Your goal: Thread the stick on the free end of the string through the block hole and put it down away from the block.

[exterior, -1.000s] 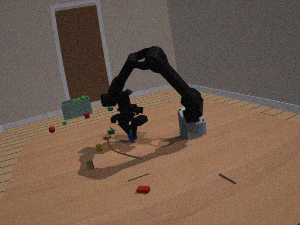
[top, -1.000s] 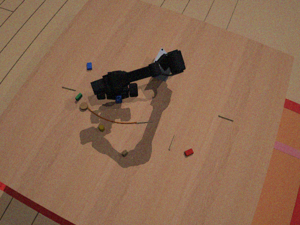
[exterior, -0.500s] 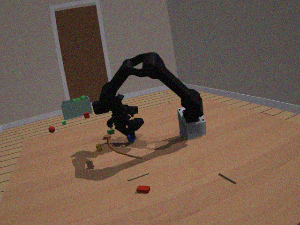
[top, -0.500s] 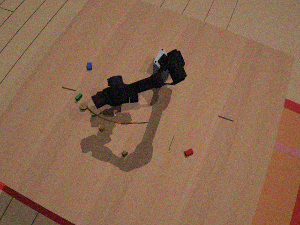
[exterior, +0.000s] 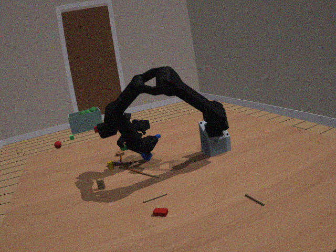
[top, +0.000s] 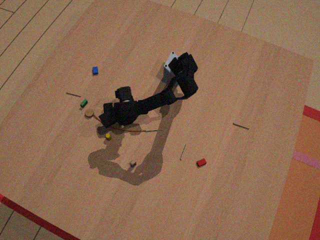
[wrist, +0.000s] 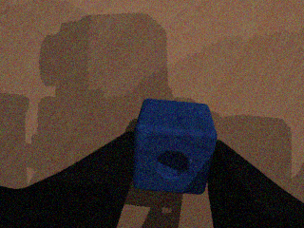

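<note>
Now: gripper tip 30 mm short of the thin wooden stick, 140 mm to the right of it and 20 mm above it. Round my gripper tip: yellow cylinder (160 mm ahead, 10 mm to the left, 10 mm below); then green block (80 mm ahead, 190 mm to the right, 10 mm below); then round wooden button (100 mm ahead, 140 mm to the right, 20 mm below).
</note>
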